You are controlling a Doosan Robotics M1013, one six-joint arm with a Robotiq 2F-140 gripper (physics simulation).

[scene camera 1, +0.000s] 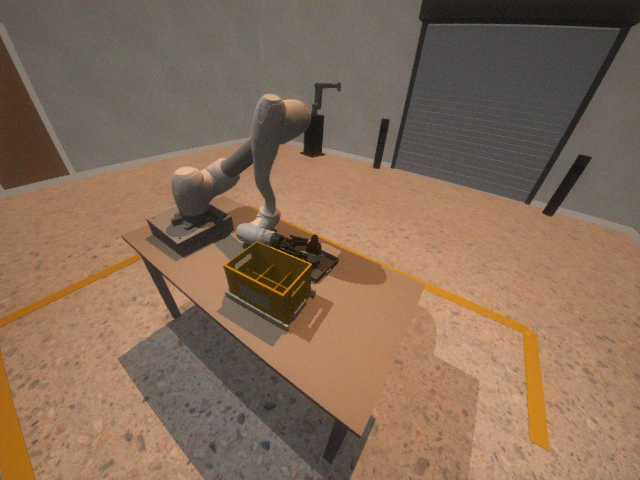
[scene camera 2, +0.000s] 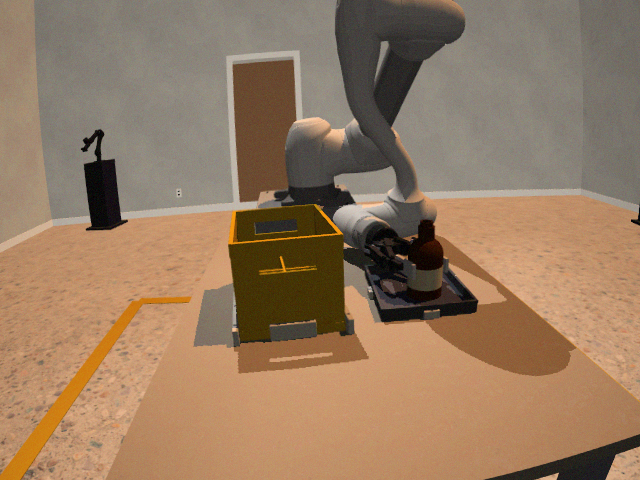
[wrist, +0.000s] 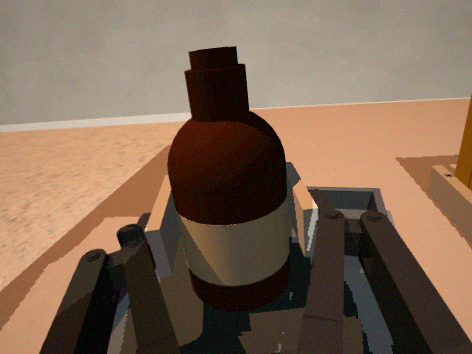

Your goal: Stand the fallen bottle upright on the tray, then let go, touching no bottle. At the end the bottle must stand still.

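Places are measured from the arm's base along level axes (x back, y right, z up), in centimetres.
Pixels of known places: gripper, fingertip midpoint: (scene camera 1: 317, 252) (scene camera 2: 431, 269); arm's base at its link origin: (scene camera 1: 196, 217) (scene camera 2: 312, 198).
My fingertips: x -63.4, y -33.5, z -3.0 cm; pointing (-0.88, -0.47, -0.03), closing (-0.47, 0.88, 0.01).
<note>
For each thing: its top centre in the pictures, then the offset to it from my fingertips. Level surfaces: height alone.
- brown bottle at its top centre: (wrist: 210, 48) (scene camera 2: 426, 220) (scene camera 1: 314, 235) dx +1.8, dy +1.0, dz +9.4 cm
- tray at its top centre: (wrist: 244, 278) (scene camera 2: 416, 281) (scene camera 1: 307, 257) dx +4.3, dy +2.6, dz -4.2 cm
- yellow crate at its top centre: (scene camera 2: 279, 220) (scene camera 1: 268, 264) dx -2.9, dy +29.1, dz +10.8 cm
- table at its surface level: dz -6.7 cm
A brown bottle (scene camera 1: 313, 244) (scene camera 2: 425, 260) (wrist: 230, 170) with a cream label stands upright, or very nearly so, at the dark tray. The tray (scene camera 1: 327, 272) (scene camera 2: 449, 309) (wrist: 345, 190) has a low rim and lies on the table. Its floor is right under the bottle's base; whether the two touch I cannot tell. My gripper (scene camera 2: 428, 267) (wrist: 230, 185) reaches in low from the arm's side and is shut on the bottle, one pale pad on each side at the height of the label. In the scene camera 1 view the yellow crate partly hides the tray.
A yellow crate (scene camera 1: 268, 294) (scene camera 2: 286, 289) with dividers inside stands on the table (scene camera 1: 356, 351) (scene camera 2: 361, 413) beside the tray, with grey brackets at its base. The crate's edge also shows at the right of the wrist view. The arm's base stands at the table's far end.
</note>
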